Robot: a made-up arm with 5 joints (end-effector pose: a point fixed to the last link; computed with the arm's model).
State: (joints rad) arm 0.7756 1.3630 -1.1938 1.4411 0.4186
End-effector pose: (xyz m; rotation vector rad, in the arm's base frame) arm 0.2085 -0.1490 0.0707 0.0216 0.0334 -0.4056
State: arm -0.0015 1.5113 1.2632 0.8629 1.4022
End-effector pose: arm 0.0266 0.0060 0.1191 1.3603 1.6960 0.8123
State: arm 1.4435 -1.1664 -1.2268 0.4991 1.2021
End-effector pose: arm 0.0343 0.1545 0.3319 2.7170 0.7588 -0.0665
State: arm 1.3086 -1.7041 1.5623 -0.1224 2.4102
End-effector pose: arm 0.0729 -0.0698 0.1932 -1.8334 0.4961 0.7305
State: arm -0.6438 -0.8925 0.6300 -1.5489 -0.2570
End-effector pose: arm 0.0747 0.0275 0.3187 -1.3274 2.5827 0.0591
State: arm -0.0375 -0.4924 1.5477 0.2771 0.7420
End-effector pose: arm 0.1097 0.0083 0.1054 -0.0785 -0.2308 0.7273
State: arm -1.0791 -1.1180 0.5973 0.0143 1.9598
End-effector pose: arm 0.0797 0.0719 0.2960 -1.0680 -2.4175 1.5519
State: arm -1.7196 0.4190 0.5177 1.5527 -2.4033
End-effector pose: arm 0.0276 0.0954 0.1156 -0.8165 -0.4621 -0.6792
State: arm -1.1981 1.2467 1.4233 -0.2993 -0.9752
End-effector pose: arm 0.0404 -0.0029 0.0656 -0.7177 0.3554 0.1648
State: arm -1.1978 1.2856 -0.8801 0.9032 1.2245
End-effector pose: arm 0.1267 0.2177 0.0582 0.0037 -0.3350 2.3568
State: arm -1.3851 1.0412 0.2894 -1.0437 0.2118
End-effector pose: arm 0.0801 0.2032 0.0654 0.8053 -1.1499 1.3128
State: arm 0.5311 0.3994 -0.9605 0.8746 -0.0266
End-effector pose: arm 0.2423 -0.1072 0.2671 -0.2880 -1.2416 -0.5234
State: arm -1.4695 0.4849 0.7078 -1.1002 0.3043
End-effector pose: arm 0.0613 0.1900 0.1296 0.9371 -1.3496 1.3690
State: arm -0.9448 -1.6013 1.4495 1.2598 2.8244
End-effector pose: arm 0.0688 0.0390 0.1341 0.4881 0.3752 -2.5040
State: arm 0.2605 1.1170 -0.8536 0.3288 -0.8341
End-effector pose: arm 0.3086 -0.0633 0.1137 0.3154 -0.9806 -1.0466
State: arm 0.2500 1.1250 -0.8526 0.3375 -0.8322
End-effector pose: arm 0.3086 -0.0604 0.1111 0.3135 -0.9606 -1.0388
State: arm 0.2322 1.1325 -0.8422 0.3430 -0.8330
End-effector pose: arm 0.3086 -0.0555 0.1075 0.3141 -0.9331 -1.0277
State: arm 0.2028 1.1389 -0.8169 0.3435 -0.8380
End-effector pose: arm 0.3083 -0.0474 0.1023 0.3182 -0.8940 -1.0111
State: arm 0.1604 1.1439 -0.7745 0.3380 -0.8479
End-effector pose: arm 0.3072 -0.0359 0.0954 0.3248 -0.8422 -0.9880
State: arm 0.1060 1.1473 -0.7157 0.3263 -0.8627
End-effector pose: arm 0.3046 -0.0213 0.0870 0.3321 -0.7796 -0.9588
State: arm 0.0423 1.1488 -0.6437 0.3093 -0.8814
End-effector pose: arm 0.3001 -0.0047 0.0779 0.3375 -0.7096 -0.9241
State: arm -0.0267 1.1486 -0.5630 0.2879 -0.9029
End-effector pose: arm 0.2933 0.0126 0.0686 0.3392 -0.6373 -0.8860
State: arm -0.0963 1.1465 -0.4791 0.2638 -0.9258
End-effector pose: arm 0.2846 0.0289 0.0599 0.3367 -0.5677 -0.8473
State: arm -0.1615 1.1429 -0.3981 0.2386 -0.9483
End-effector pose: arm 0.2750 0.0431 0.0525 0.3308 -0.5058 -0.8108
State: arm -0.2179 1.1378 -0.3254 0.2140 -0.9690
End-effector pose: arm 0.2656 0.0543 0.0467 0.3237 -0.4556 -0.7795
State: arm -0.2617 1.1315 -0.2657 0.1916 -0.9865
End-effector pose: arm 0.2577 0.0624 0.0427 0.3178 -0.4194 -0.7561
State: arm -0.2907 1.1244 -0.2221 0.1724 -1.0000
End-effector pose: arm 0.2522 0.0673 0.0405 0.3153 -0.3983 -0.7421
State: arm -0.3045 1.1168 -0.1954 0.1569 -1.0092
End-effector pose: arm 0.2495 0.0696 0.0400 0.3175 -0.3916 -0.7378
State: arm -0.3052 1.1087 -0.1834 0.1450 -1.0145
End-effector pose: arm 0.2494 0.0698 0.0408 0.3239 -0.3971 -0.7418
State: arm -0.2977 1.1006 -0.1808 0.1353 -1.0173
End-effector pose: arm 0.2509 0.0685 0.0424 0.3330 -0.4102 -0.7508
